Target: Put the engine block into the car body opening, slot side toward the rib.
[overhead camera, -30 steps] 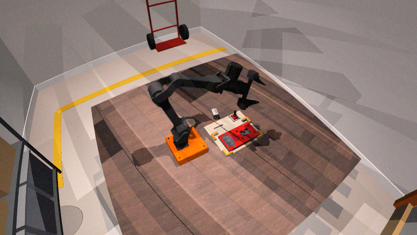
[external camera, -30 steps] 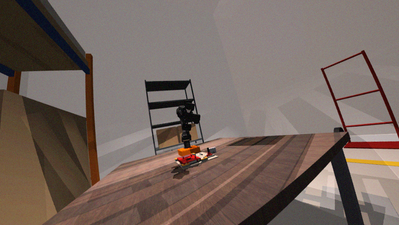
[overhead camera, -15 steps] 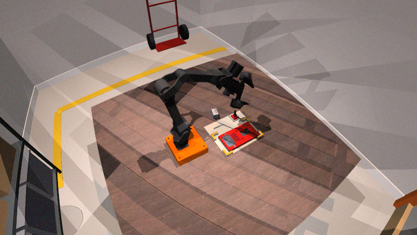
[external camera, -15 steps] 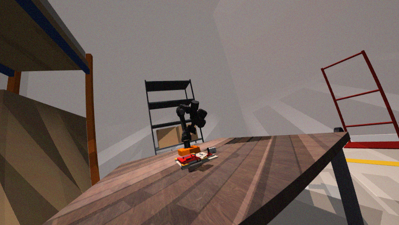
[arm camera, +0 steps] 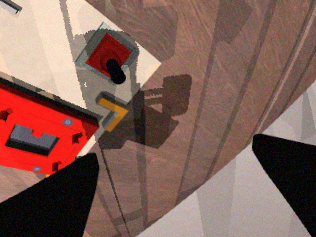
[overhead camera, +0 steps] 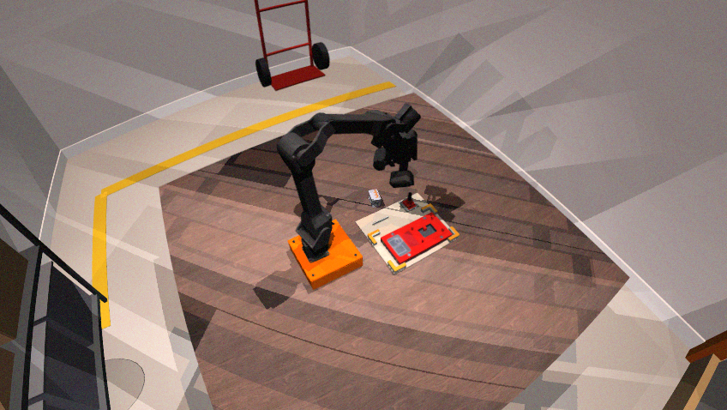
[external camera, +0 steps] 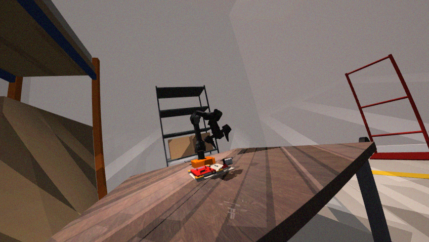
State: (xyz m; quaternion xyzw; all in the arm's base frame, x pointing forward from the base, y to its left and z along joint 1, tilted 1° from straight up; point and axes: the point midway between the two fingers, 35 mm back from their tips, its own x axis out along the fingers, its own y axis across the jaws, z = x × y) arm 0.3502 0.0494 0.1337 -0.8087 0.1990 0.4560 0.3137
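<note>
The engine block is 100 mm behind my gripper tip, 70 mm to the left of it and 130 mm below it.
</note>
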